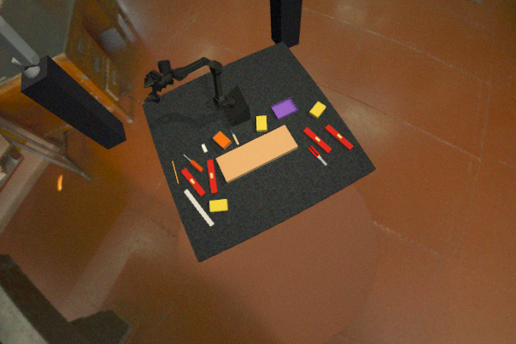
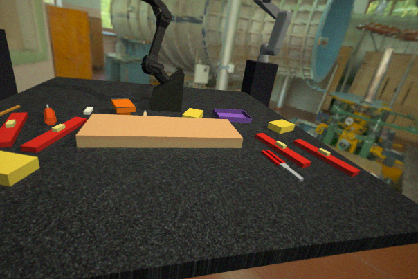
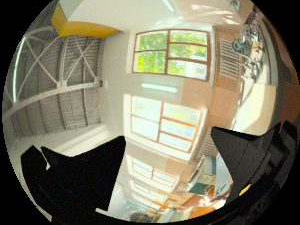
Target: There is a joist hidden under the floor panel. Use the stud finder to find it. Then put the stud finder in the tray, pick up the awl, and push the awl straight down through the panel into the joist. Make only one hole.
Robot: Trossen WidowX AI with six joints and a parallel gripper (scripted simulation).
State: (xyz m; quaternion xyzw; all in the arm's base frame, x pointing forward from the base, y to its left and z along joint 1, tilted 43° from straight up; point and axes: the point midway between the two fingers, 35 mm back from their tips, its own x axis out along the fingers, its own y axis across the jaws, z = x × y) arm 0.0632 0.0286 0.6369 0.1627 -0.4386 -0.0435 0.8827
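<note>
Right now the orange stud finder is 610 mm below my gripper tip, 250 mm to the left of it and 120 mm ahead of it. Also, from my gripper tip: small white block (620 mm below, 120 mm to the left, 110 mm ahead); pencil (620 mm below, 170 mm ahead, 130 mm to the right); awl (620 mm below, 340 mm to the left, 120 mm ahead).
</note>
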